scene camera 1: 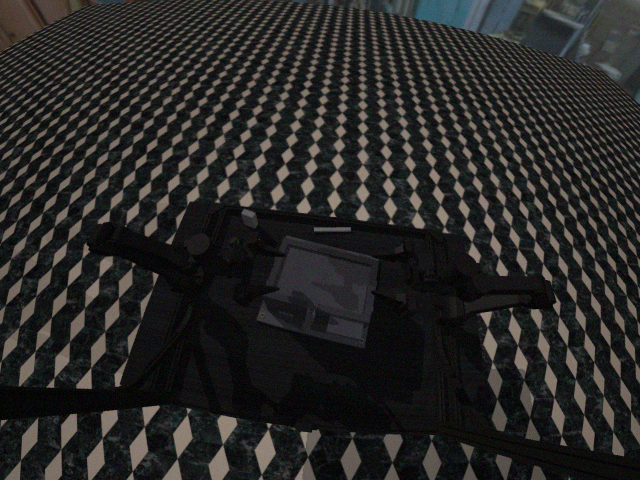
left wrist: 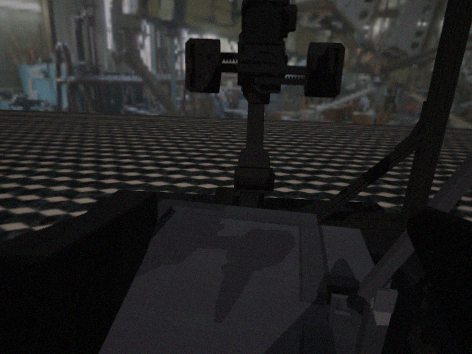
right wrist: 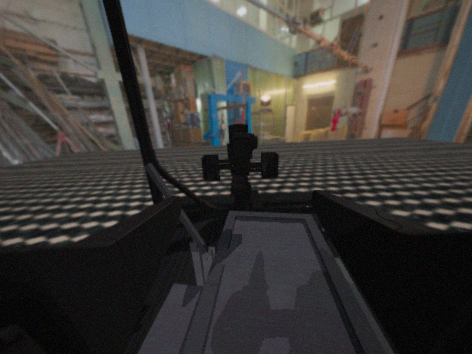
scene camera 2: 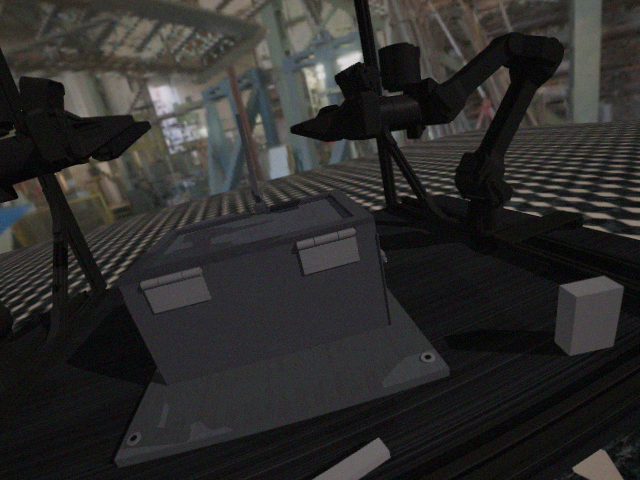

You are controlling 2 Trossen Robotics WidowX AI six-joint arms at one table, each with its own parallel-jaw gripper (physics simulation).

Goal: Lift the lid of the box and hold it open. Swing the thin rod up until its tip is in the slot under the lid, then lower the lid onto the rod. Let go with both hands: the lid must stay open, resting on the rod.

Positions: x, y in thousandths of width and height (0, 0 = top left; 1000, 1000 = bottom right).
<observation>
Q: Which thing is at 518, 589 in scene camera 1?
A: A lid.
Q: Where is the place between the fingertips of the right gripper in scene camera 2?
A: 223, 253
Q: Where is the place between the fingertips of the left gripper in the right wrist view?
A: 510, 496
</observation>
